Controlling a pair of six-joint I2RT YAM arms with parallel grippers.
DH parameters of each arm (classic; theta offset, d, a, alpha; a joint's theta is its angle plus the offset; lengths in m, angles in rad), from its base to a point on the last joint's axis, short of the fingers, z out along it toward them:
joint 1: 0 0.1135 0.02 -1.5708
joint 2: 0 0 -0.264 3.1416
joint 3: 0.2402 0 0.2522 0
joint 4: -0.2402 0 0.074 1.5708
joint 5: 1.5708 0 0 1.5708
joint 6: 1.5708 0.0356 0 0
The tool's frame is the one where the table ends.
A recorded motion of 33 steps. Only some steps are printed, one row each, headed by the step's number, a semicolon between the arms.
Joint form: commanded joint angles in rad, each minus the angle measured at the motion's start. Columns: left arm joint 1, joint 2, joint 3, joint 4, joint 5, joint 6; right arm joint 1, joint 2, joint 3, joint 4, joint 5, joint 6.
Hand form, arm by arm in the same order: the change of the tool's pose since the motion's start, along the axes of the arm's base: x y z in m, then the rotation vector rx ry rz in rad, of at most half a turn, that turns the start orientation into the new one. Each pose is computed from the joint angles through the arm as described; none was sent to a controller.
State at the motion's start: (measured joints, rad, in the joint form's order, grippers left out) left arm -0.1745 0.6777 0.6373 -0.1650 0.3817 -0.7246; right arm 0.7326 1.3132 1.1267 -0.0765 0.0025 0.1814
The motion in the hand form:
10: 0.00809 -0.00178 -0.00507 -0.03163 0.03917 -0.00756; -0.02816 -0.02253 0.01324 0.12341 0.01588 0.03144
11: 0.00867 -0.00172 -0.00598 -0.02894 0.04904 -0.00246; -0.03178 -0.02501 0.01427 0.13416 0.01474 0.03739
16: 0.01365 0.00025 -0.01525 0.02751 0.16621 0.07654; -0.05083 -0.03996 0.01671 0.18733 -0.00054 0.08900
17: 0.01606 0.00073 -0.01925 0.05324 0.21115 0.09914; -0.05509 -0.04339 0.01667 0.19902 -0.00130 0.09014
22: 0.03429 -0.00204 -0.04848 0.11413 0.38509 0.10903; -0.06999 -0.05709 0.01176 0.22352 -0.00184 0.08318
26: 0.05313 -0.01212 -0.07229 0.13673 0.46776 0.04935; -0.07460 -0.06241 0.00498 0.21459 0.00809 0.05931
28: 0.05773 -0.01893 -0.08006 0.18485 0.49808 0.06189; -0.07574 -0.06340 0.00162 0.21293 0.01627 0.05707
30: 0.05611 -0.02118 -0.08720 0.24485 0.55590 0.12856; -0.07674 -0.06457 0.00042 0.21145 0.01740 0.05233
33: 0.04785 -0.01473 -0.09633 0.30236 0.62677 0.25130; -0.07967 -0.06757 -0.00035 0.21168 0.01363 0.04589
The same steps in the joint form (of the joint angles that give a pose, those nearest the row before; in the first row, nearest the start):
10: 0.0011 0.0405 -0.0053 0.0271 0.0166 -0.0381; 0.0007 -0.1449 -0.0740 0.0021 -0.0529 0.0928
11: 0.0011 0.0443 -0.0038 0.0192 0.0115 -0.0382; 0.0021 -0.1625 -0.0837 0.0028 -0.0586 0.0990
16: 0.0012 0.0850 0.0232 -0.0986 -0.0718 -0.0242; 0.0010 -0.2625 -0.1481 0.0182 -0.1135 0.1190
17: 0.0012 0.1057 0.0334 -0.1399 -0.0979 -0.0157; 0.0022 -0.2854 -0.1628 0.0190 -0.1145 0.1275
22: -0.0001 0.2376 0.0282 -0.1897 -0.1174 -0.0012; 0.0021 -0.3734 -0.2264 0.0123 -0.1099 0.1472
26: -0.0254 0.3729 0.0200 -0.1361 -0.0866 0.0108; 0.0017 -0.4060 -0.2589 -0.0029 -0.0879 0.1509
28: -0.0591 0.4187 0.0267 -0.1398 -0.1413 0.0178; 0.0021 -0.4141 -0.2721 -0.0048 -0.0867 0.1552
30: -0.0855 0.4381 0.0313 -0.1930 -0.2392 0.0022; 0.0019 -0.4212 -0.2784 -0.0078 -0.0824 0.1557
33: -0.0866 0.4252 0.0120 -0.2658 -0.3618 -0.0362; 0.0018 -0.4399 -0.2885 -0.0140 -0.0755 0.1547

